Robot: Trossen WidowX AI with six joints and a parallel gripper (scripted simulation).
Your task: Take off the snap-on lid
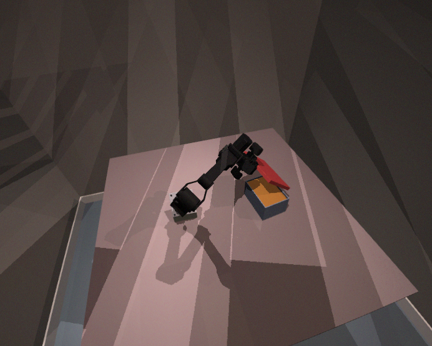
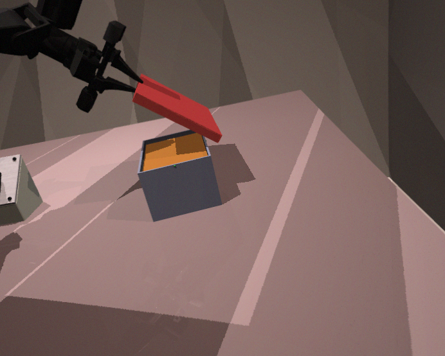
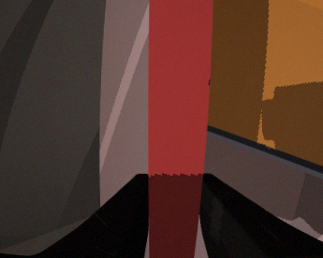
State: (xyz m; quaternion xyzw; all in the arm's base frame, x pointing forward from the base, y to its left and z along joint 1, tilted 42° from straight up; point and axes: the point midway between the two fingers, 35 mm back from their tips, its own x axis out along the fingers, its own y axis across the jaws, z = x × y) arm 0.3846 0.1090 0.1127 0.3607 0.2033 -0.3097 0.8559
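My gripper tip is 6 cm short of the red lid, 1 cm to the right of it and 5 cm above it. The rest, counted from my gripper tip: storage box: 4 cm ahead, 6 cm to the right, 18 cm below.
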